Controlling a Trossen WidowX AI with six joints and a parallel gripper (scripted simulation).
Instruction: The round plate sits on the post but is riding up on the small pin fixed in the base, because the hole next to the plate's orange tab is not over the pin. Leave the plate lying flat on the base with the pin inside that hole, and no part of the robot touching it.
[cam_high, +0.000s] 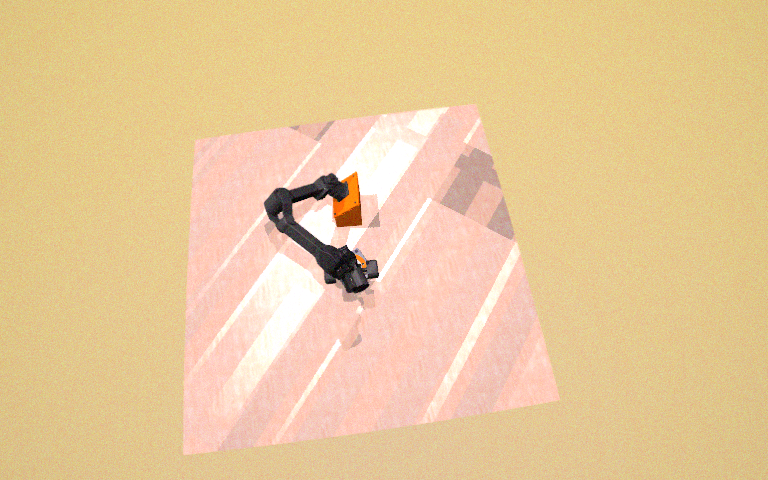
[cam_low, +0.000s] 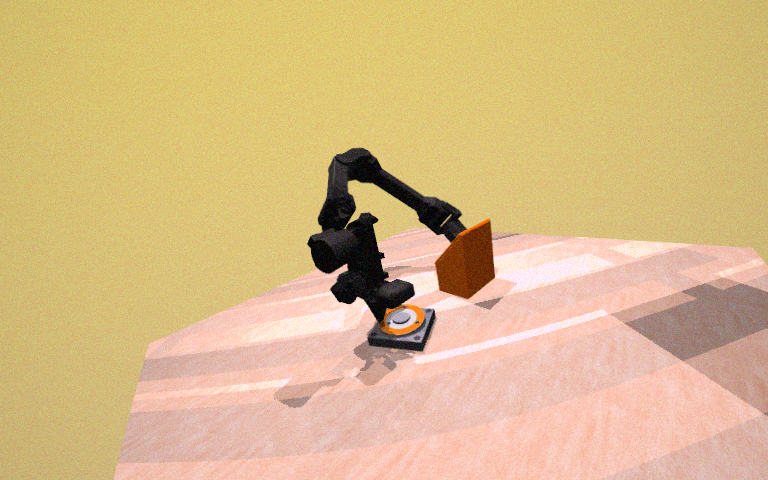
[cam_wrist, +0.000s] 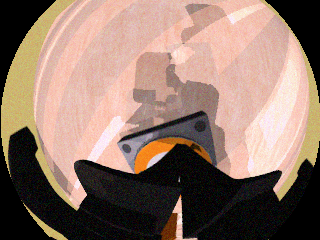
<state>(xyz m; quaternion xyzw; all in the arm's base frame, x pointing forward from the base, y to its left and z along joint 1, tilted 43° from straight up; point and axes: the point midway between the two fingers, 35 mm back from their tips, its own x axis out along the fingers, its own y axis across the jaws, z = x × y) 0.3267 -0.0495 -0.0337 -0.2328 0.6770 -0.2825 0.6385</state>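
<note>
My gripper tip is now 4 cm past the round plate, 1 cm to the left of it and 3 cm above it.
</note>
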